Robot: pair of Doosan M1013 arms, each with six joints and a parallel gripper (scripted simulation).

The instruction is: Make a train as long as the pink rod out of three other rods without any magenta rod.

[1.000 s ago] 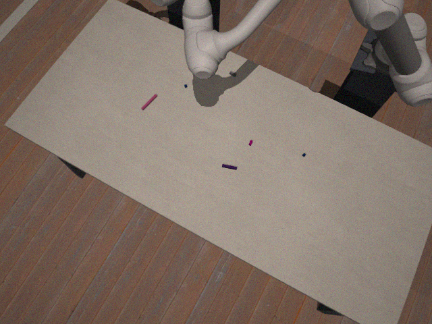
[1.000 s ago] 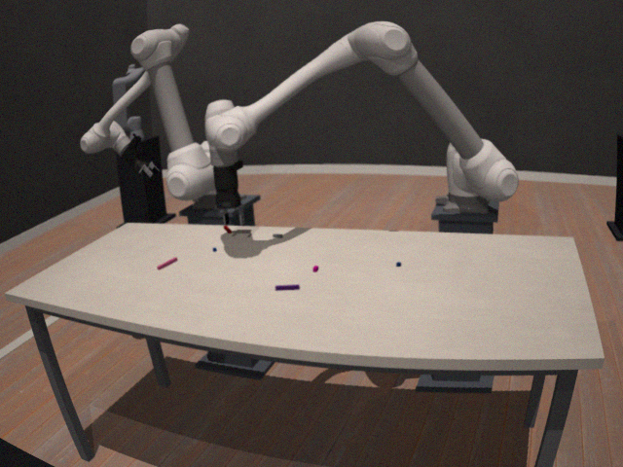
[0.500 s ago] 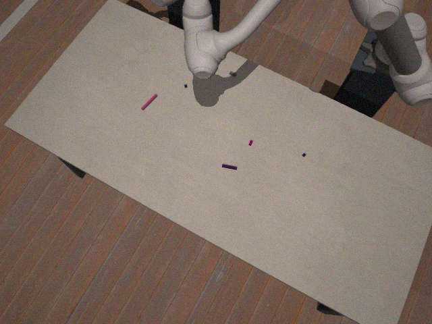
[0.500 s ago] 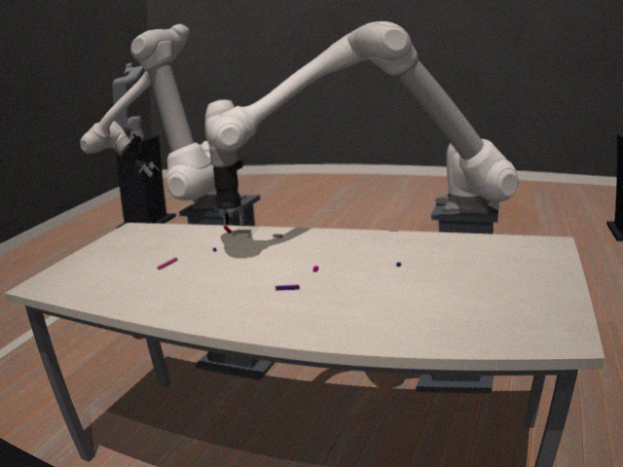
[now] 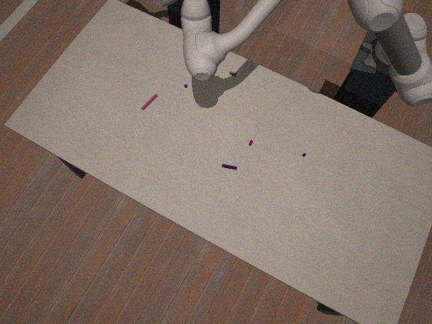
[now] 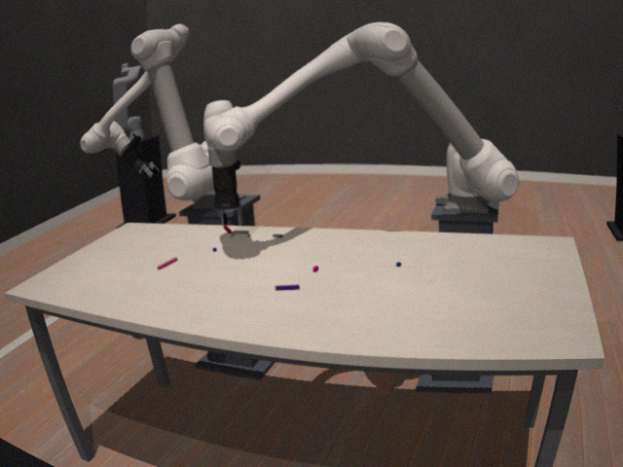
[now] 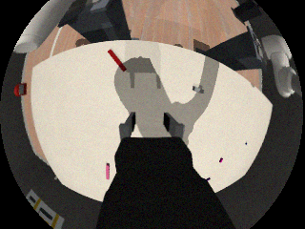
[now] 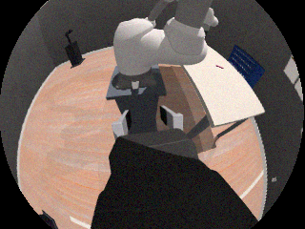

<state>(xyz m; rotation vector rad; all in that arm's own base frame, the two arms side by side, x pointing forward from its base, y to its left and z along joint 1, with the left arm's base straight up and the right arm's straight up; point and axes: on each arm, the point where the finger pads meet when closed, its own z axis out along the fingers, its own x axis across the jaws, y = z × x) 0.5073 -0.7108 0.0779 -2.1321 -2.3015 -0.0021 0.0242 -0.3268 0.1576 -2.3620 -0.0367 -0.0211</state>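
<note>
My left hand is 200 mm short of the magenta rod, 340 mm to the right of it and 70 mm above it. Round my left hand: grey rod: 60 mm behind, 130 mm to the left, 70 mm below; red rod: 120 mm behind, 80 mm to the right, 70 mm below; pink rod: 230 mm ahead, 130 mm to the right, 70 mm below.
</note>
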